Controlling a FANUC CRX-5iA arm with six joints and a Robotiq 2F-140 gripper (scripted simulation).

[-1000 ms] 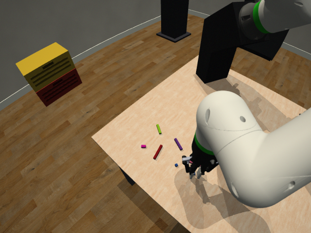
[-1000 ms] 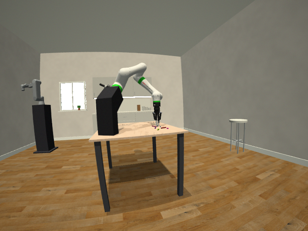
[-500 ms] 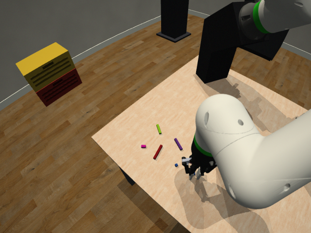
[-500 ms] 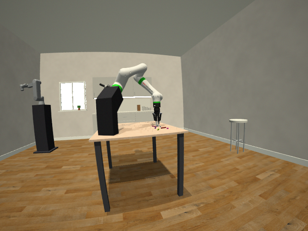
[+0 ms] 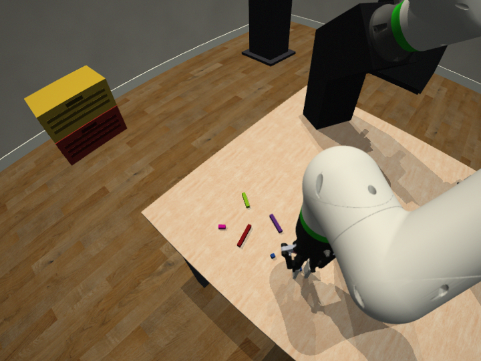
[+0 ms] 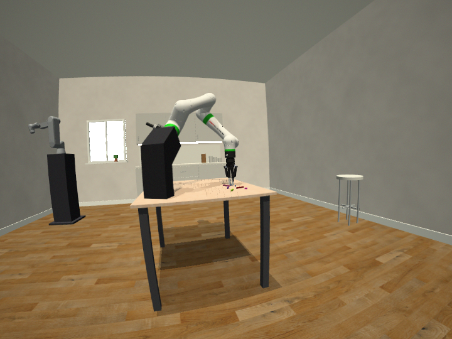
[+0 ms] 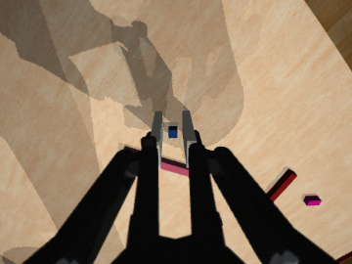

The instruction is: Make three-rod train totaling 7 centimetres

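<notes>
My hand is 8 cm to the left of the blue cube, 3 cm above it and 1 cm short of it. The rest, counted from my hand: red rod (18 cm to the right, 3 cm below, 2 cm ahead); then pink rod (5 cm behind, 3 cm below, 2 cm to the right); then purple rod (14 cm to the right, 7 cm behind, 3 cm below).
</notes>
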